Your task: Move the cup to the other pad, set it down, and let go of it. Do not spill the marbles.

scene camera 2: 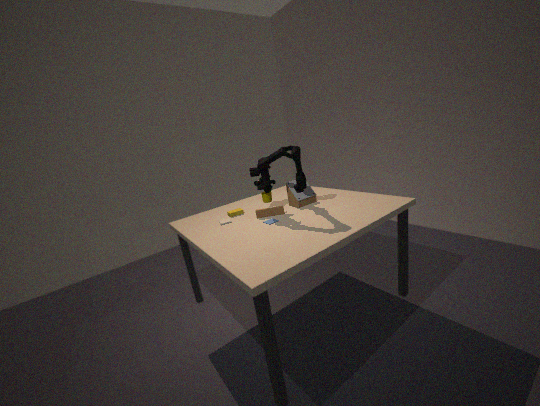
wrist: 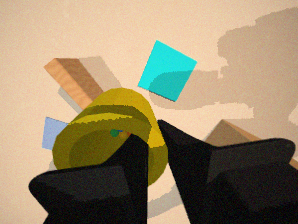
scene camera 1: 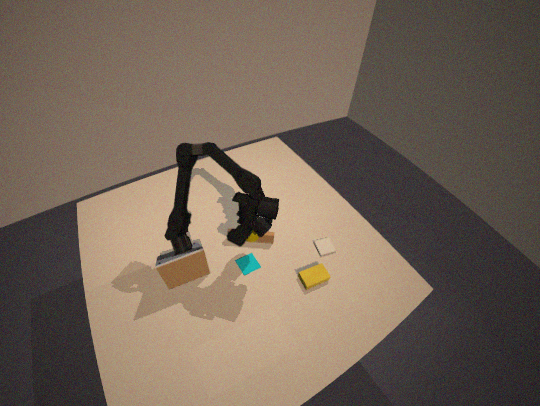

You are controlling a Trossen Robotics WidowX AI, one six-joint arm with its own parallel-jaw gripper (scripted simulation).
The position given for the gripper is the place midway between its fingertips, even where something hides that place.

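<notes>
A yellow cup (wrist: pixel 86 140) is in view, together with a cyan pad (wrist: pixel 167 70) and a wooden bar (wrist: pixel 69 73). The gripper (scene camera 1: pixel 247 236) is visible as well, and the wrist camera also has the gripper (wrist: pixel 151 125) in its frame.
</notes>
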